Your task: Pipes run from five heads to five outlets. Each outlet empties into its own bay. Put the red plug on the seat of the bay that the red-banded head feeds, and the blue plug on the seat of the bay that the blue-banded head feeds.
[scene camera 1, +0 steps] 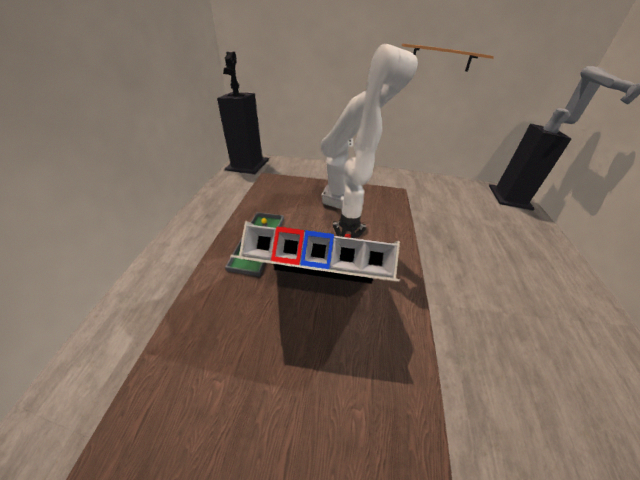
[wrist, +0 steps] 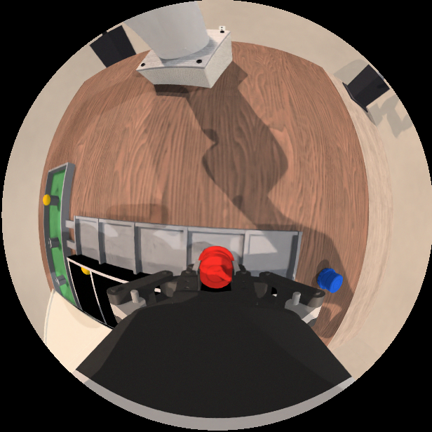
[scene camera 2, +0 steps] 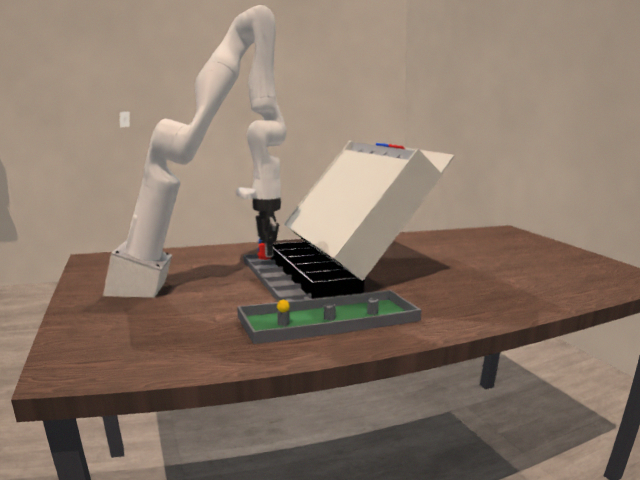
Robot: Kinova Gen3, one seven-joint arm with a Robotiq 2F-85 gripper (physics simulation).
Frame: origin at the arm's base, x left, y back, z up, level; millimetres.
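Seen in the pictures: gripper, between the fingertips: (scene camera 2: 267,255); arm's base, origin of its link: (scene camera 1: 337,188) (scene camera 2: 142,253).
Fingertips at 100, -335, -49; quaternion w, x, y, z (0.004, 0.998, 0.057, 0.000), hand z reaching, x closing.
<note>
Pixels of each thing's middle, then the offset from my fingertips to it, as dx, dy, dz. "spot": a spot on its surface instead.
- red plug, middle of its body: (scene camera 2: 264,250) (scene camera 1: 347,239) -1, +7, +13
- grey bay row, a spot on its surface: (scene camera 2: 268,279) spot: -119, +21, -30
- red-banded head, a spot on its surface: (scene camera 1: 289,230) spot: -133, -312, +305
- blue-banded head, a spot on its surface: (scene camera 1: 318,234) spot: -59, -307, +304
- tilted cream housing, middle of its body: (scene camera 2: 343,214) (scene camera 1: 323,252) -65, -193, +119
- green tray, a spot on its surface: (scene camera 2: 305,316) spot: -360, -10, -39
- yellow ball, middle of its body: (scene camera 2: 283,306) -391, +45, +1
My gripper (scene camera 1: 349,232) (scene camera 2: 267,250) (wrist: 215,268) is shut on the red plug (scene camera 1: 347,236) (scene camera 2: 262,251) (wrist: 216,265), which is upright and low over the grey bay row (scene camera 2: 268,279) (wrist: 160,245). In the wrist view the plug overlaps the fourth bay from the left; whether it touches the seat cannot be told. The blue plug (wrist: 330,280) stands on the table beyond the row's right end. In scene camera 1, the red-banded head (scene camera 1: 289,230) is second from the left and the blue-banded head (scene camera 1: 318,234) third. The pipes are hidden inside the housing.
The tilted cream housing (scene camera 2: 351,201) rises behind the black outlet boxes (scene camera 2: 336,286). A yellow ball (wrist: 86,270) shows in the leftmost black box in the wrist view. The green tray (scene camera 2: 305,316) holds posts, one topped by another yellow ball (scene camera 2: 283,306).
</note>
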